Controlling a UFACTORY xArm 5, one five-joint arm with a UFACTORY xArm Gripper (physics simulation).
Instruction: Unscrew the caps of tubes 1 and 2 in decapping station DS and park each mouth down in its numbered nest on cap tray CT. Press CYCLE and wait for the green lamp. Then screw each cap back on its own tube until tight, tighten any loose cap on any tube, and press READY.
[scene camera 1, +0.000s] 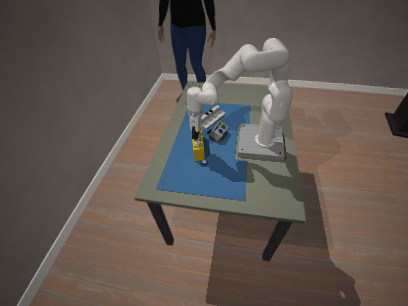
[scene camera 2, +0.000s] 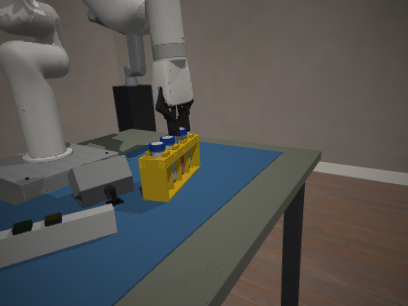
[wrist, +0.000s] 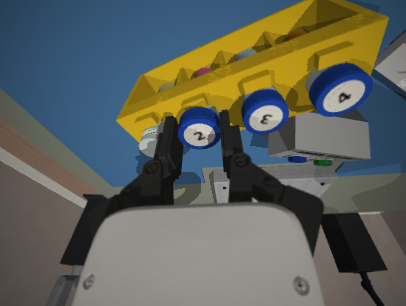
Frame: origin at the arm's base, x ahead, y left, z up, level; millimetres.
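Seen in the pictures: gripper, fingertip midpoint: (scene camera 1: 195, 136) (scene camera 2: 179, 133) (wrist: 199, 125); arm's base, link origin: (scene camera 1: 265, 140) (scene camera 2: 49, 156).
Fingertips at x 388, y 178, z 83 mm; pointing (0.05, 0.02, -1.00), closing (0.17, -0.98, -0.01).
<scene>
Offsets run from my fingertips to a thing's top centre.
The yellow rack @(dy -27, dx +1, dz -15 mm) (scene camera 1: 198, 153) (scene camera 2: 155, 179) (wrist: 292, 85) stands on the blue mat. My gripper (scene camera 1: 196, 139) (scene camera 2: 180, 131) (wrist: 199, 125) points down over it, shut on blue cap 2 @(dy +0, dx +0, dz +12 mm) (wrist: 199, 128), which sits at the mouth of tube 2. How tightly it is threaded I cannot tell. Tube 1 @(dy +44, dx -31, dz +1 mm) (wrist: 149, 143), at the rack's end beside one finger, has a bare whitish top without a blue cap. Caps 3 @(dy -51, dx +12, dz +3 mm) (scene camera 2: 167, 139) (wrist: 265, 111) and 4 @(dy -98, dx +34, dz +3 mm) (scene camera 2: 157, 147) (wrist: 341, 90) sit on their tubes. A loose blue cap @(dy +84, dx -78, dz -104 mm) (scene camera 1: 204, 162) lies on the mat by the rack's end.
A grey box @(dy -176, dx -88, dz -34 mm) (scene camera 1: 218, 131) (scene camera 2: 102, 180) (wrist: 332, 137) with blue and green buttons stands near the rack. A long white unit @(dy -330, dx +9, dz -64 mm) (scene camera 1: 214, 117) (scene camera 2: 60, 232) with green and orange lamps, dark in scene camera 2, lies beyond it. The robot's base plate (scene camera 1: 261, 150) is beside the mat.
</scene>
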